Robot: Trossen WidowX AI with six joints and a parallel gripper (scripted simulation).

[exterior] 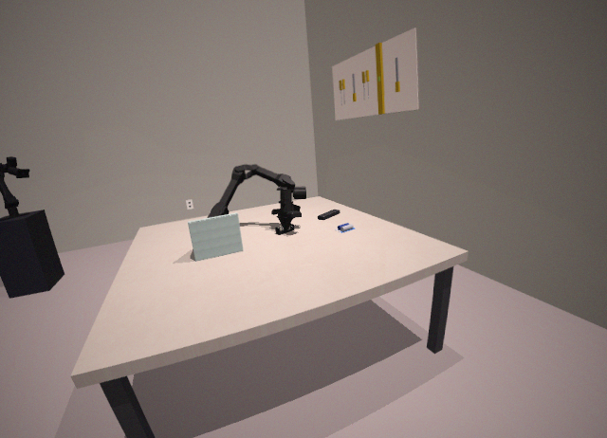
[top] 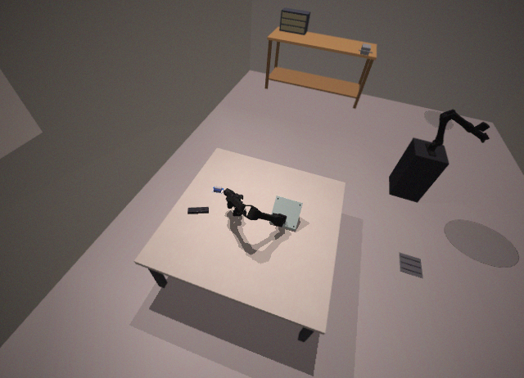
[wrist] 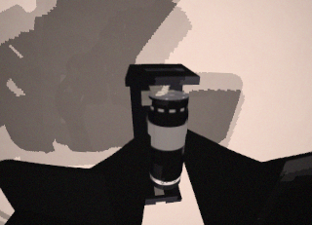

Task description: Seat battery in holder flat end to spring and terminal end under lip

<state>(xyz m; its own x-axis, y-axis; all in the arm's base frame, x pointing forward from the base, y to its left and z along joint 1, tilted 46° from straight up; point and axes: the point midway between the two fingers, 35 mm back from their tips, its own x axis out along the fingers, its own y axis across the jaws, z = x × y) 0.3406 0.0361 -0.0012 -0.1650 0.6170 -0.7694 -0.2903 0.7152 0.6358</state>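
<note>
Right now the battery is 10 mm above my gripper tip.
</note>
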